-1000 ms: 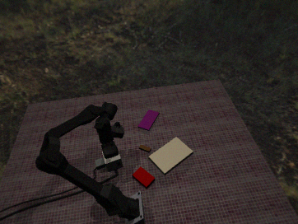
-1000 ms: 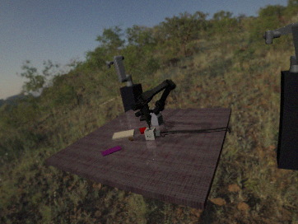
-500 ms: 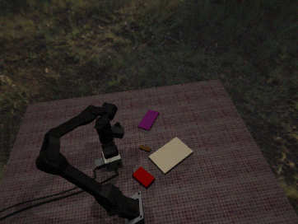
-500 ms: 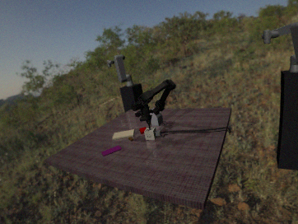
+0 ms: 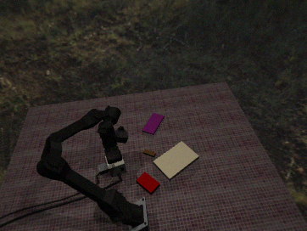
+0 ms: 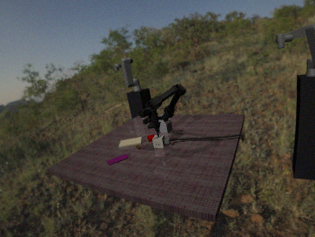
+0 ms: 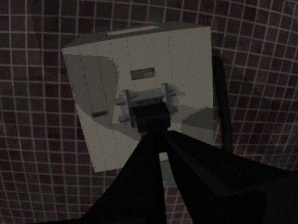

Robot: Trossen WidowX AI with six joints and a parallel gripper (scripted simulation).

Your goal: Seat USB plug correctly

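Right now the dark USB plug is 20 mm below my gripper tip. From my gripper tip the other things lie so: cream flat panel 10 mm ahead, 290 mm to the right, 100 mm below; small brown block 70 mm ahead, 170 mm to the right, 100 mm below; red block 100 mm behind, 150 mm to the right, 100 mm below.
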